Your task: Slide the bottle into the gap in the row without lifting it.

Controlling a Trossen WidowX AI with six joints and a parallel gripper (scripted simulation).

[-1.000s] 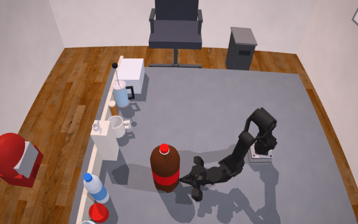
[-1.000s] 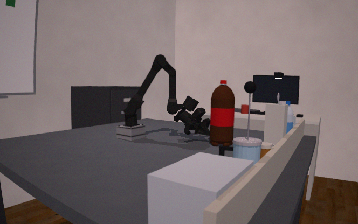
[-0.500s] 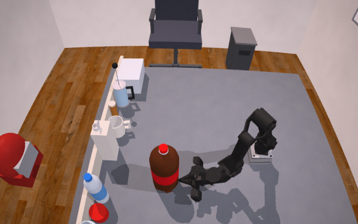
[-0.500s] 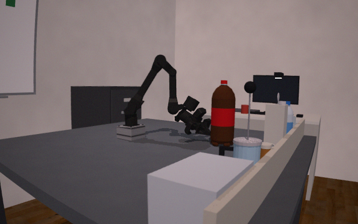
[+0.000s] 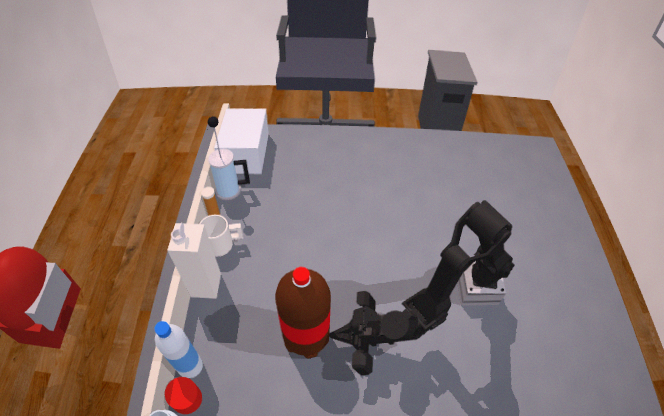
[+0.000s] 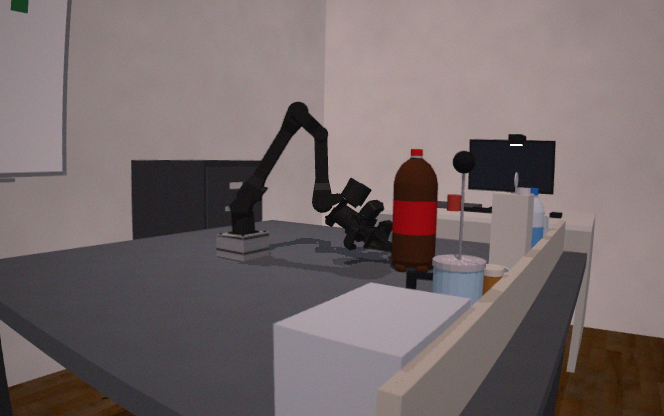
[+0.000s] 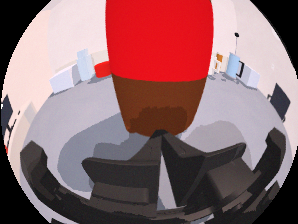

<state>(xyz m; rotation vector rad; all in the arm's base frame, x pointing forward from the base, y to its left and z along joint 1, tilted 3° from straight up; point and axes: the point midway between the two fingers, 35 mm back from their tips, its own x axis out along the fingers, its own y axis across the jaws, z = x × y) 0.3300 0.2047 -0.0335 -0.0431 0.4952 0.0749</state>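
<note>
Right now the brown cola bottle is 8 cm ahead of my hand and 10 cm above it. Also, from my hand: red cup 33 cm ahead, 21 cm to the left, 3 cm below; low beige rail 42 cm ahead, 9 cm to the right; water bottle 34 cm ahead, 13 cm to the left, 5 cm above.
</note>
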